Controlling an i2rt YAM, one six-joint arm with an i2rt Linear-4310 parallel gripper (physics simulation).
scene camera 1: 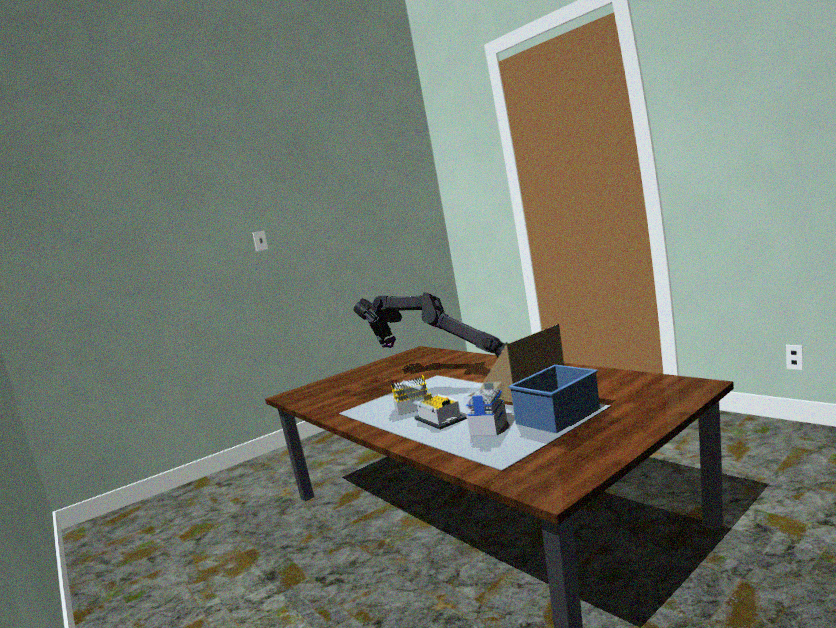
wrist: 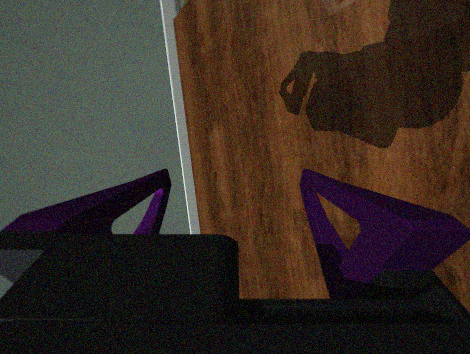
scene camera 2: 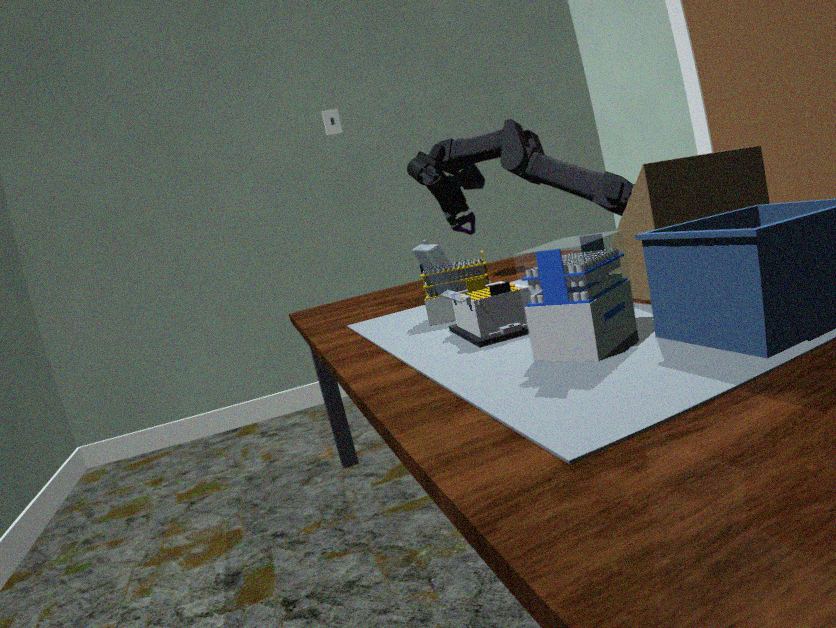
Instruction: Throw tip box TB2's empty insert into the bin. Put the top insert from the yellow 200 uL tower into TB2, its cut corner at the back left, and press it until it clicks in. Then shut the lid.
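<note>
My gripper (scene camera 1: 387, 343) (scene camera 2: 464, 226) (wrist: 235, 176) is open and empty, high over the table beyond the yellow tower. The yellow tower (scene camera 1: 407, 406) (scene camera 2: 439, 312) is a pale base with yellow racks of tips above it, at the far left of the mat. A pale tip box (scene camera 1: 432, 413) (scene camera 2: 483, 317) stands beside it on a dark base, with a yellow insert (scene camera 1: 439, 401) in its top and a small black piece on it. I cannot read a TB2 label or make out its lid or the cut corner. The blue bin (scene camera 1: 533, 410) (scene camera 2: 702, 290) stands at the right.
A pale box with blue tip racks (scene camera 1: 485, 424) (scene camera 2: 560, 331) stands between the tip box and the bin on the pale mat (scene camera 1: 496, 452) (scene camera 2: 567, 432). A brown panel (scene camera 1: 533, 358) (scene camera 2: 702, 185) stands behind the bin. The wrist view shows the wooden table (wrist: 250, 100) and its edge.
</note>
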